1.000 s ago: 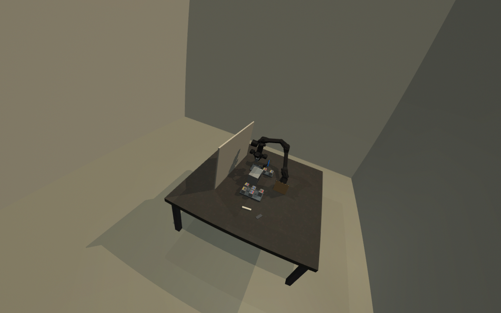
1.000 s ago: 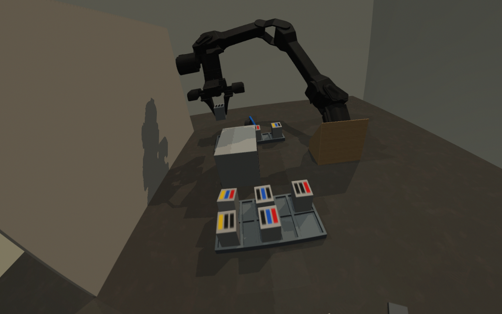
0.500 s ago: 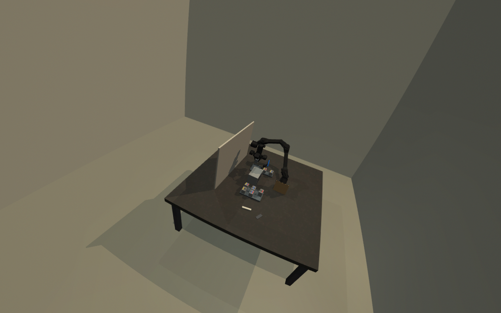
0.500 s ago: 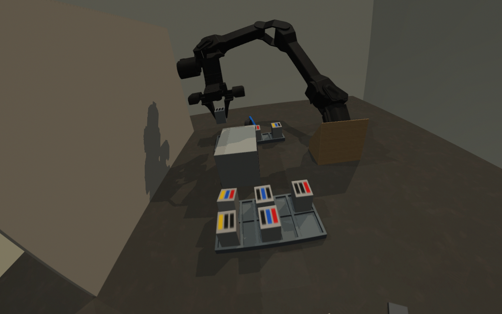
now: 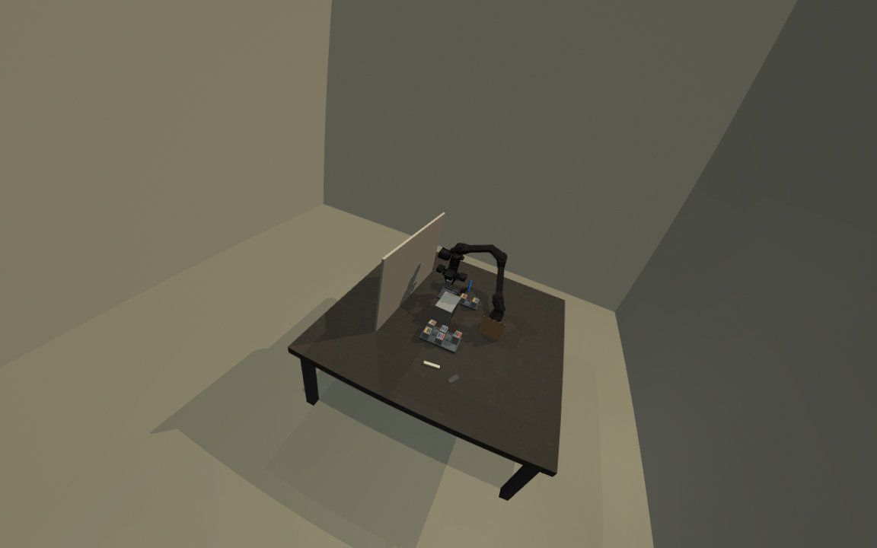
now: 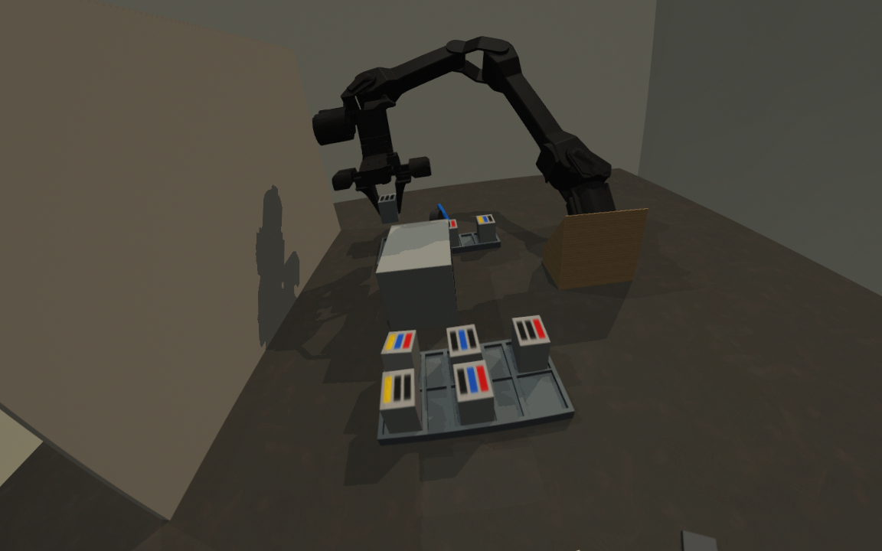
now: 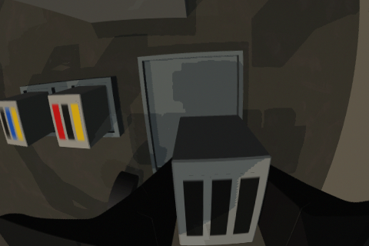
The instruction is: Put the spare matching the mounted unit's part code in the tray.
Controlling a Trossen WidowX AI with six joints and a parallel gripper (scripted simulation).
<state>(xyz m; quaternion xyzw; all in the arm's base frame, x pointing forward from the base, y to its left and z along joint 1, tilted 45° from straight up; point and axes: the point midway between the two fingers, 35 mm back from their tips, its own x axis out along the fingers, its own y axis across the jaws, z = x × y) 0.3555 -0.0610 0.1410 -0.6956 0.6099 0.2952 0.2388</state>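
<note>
Right now my gripper tip is 1 cm past the flat grey tray and 8 cm above it. The rest, counted from my gripper tip: grey box 8 cm behind, 18 cm to the left, 4 cm below; blue marker pen 9 cm behind, 20 cm to the right, 8 cm below; grey spare 2 cm above.
</note>
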